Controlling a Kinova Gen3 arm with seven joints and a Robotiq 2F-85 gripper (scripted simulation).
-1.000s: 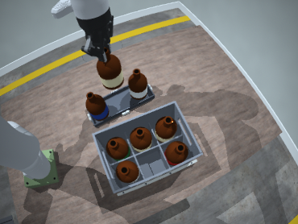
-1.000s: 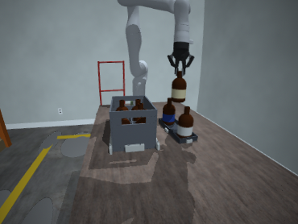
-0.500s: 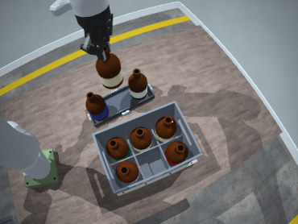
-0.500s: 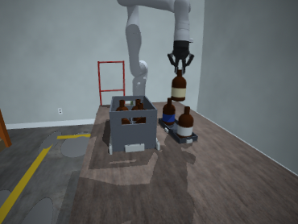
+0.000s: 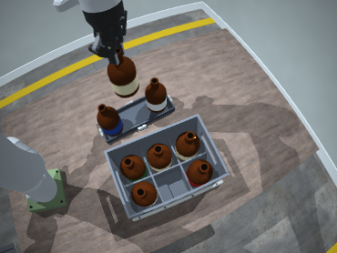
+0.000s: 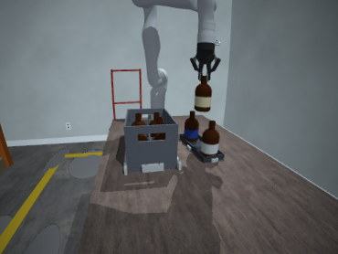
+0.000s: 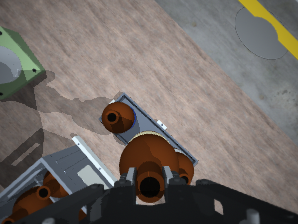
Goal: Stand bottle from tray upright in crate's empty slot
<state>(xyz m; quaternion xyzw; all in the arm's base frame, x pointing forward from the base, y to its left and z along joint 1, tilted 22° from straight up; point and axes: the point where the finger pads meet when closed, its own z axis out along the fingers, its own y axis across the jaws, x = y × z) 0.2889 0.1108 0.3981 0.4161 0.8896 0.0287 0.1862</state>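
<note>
Right now the cream-label bottle is 70 mm below my hand. From my hand the other things lie so: tray: 320 mm below; then blue-label bottle: 90 mm behind, 10 mm to the left, 250 mm below; then white-label bottle: 90 mm ahead, 10 mm to the right, 250 mm below.
</note>
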